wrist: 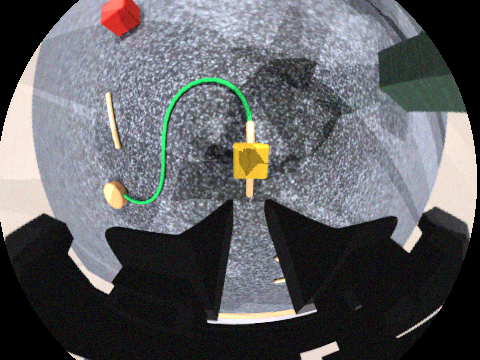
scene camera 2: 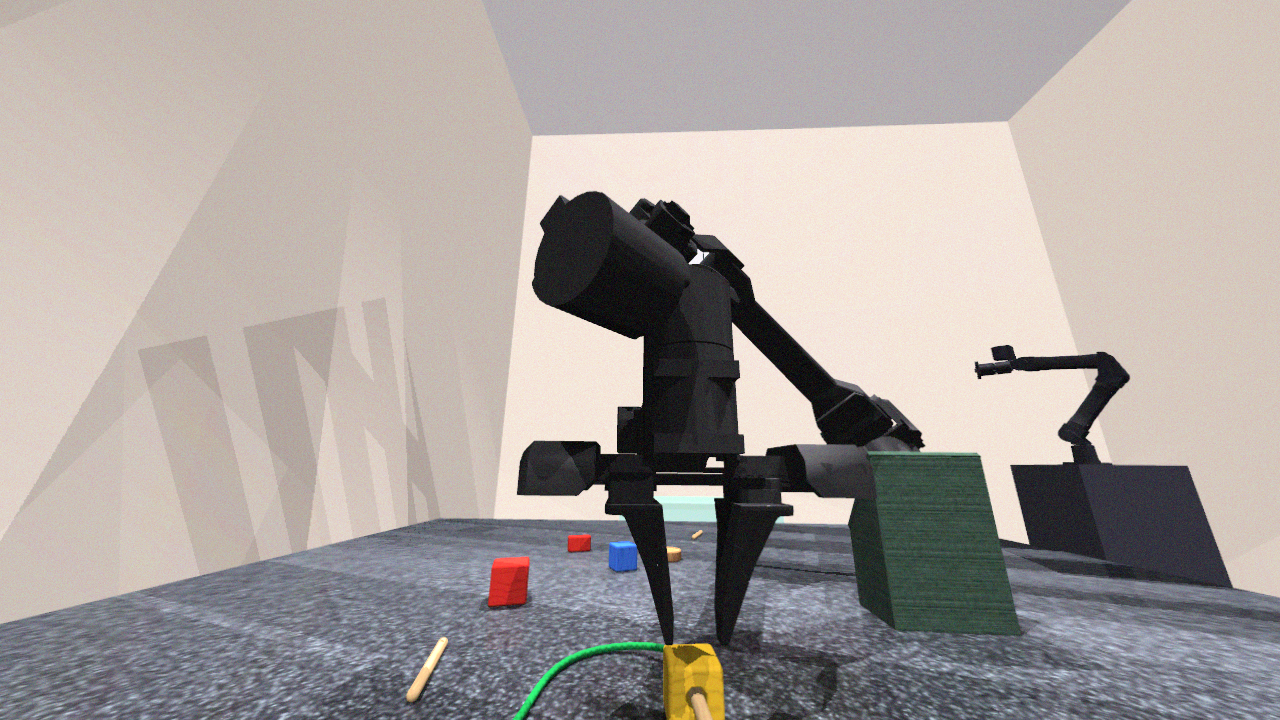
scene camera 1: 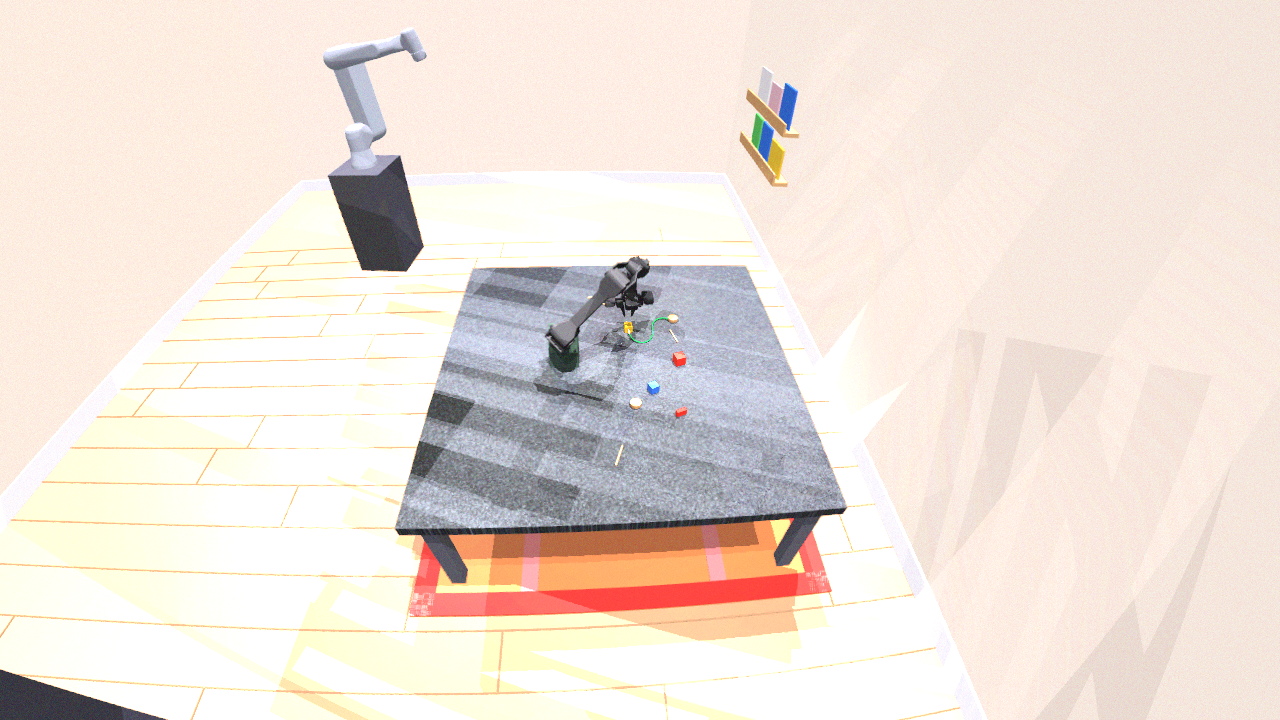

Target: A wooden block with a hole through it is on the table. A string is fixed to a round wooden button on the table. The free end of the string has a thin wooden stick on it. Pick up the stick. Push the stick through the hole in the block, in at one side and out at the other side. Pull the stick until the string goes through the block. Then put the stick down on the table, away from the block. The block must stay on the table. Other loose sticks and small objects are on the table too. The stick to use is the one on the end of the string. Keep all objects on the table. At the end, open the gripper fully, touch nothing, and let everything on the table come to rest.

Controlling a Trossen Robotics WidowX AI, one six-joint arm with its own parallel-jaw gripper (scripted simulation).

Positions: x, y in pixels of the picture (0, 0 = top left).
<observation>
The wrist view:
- my gripper: 249, 204
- yellow wooden block: 250, 160
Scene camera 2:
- my gripper: 695, 642
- red cube: 509, 578
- blue cube: 622, 555
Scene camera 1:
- my gripper: 627, 316
</observation>
